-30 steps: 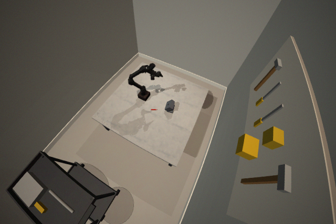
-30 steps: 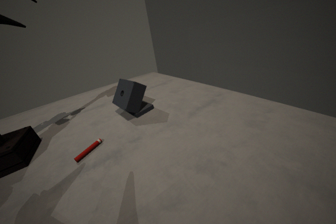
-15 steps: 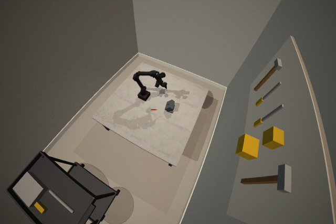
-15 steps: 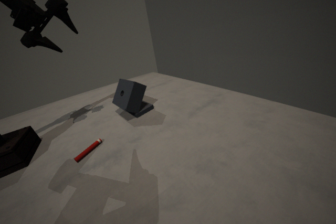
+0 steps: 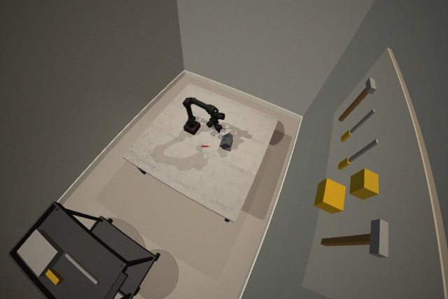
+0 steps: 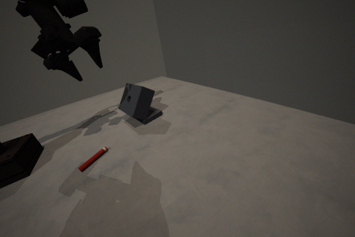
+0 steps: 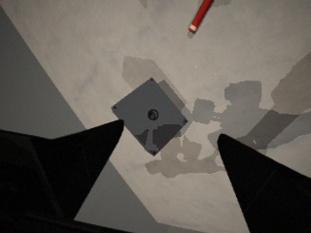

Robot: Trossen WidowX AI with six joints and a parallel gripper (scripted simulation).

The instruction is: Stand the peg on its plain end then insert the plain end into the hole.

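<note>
Right now the red peg is 200 mm below my gripper tip, 120 mm to the right of it and 30 mm behind it. Also, from my gripper tip: grey sloped panel (130 mm below, 100 mm ahead, 30 mm to the left).
</note>
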